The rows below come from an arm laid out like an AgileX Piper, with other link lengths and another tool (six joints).
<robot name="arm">
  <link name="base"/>
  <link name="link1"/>
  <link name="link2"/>
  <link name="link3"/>
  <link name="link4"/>
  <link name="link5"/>
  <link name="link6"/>
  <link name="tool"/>
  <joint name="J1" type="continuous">
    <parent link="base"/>
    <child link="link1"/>
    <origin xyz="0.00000 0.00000 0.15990"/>
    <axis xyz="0 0 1"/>
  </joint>
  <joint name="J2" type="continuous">
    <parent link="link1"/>
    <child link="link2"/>
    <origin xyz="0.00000 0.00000 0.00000"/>
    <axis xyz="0 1 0"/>
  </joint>
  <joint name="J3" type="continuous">
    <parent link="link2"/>
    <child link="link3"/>
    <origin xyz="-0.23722 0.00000 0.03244"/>
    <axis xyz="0 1 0"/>
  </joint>
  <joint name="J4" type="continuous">
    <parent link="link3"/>
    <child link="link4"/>
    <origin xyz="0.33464 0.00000 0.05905"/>
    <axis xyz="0.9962 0 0.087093"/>
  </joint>
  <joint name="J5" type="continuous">
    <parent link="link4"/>
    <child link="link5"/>
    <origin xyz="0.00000 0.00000 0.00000"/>
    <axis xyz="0 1 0"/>
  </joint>
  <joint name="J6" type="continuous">
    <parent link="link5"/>
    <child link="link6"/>
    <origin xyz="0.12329 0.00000 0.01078"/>
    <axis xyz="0.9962 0 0.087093"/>
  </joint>
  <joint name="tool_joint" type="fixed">
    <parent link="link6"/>
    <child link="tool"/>
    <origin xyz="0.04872 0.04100 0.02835" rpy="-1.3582 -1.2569 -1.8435"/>
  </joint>
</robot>
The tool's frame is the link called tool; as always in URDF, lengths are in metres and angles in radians. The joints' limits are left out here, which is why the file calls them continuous.
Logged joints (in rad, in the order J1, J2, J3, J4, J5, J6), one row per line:
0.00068, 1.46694, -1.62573, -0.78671, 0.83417, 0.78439
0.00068, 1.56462, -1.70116, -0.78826, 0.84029, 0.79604
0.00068, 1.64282, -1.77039, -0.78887, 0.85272, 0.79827
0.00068, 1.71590, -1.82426, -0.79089, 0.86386, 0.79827
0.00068, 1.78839, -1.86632, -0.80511, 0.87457, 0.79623
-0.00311, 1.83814, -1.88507, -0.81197, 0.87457, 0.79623
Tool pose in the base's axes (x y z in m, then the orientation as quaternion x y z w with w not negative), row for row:
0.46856, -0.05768, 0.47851, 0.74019, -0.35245, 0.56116, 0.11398
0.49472, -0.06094, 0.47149, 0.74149, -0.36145, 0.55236, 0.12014
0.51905, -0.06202, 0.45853, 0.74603, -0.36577, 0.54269, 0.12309
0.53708, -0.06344, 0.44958, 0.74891, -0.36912, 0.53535, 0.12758
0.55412, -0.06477, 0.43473, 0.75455, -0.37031, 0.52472, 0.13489
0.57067, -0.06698, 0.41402, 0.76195, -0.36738, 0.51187, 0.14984
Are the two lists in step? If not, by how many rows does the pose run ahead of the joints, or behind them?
The pose runs 1 row behind the joints: the pose in row i belongs to the joints in row i - 1.
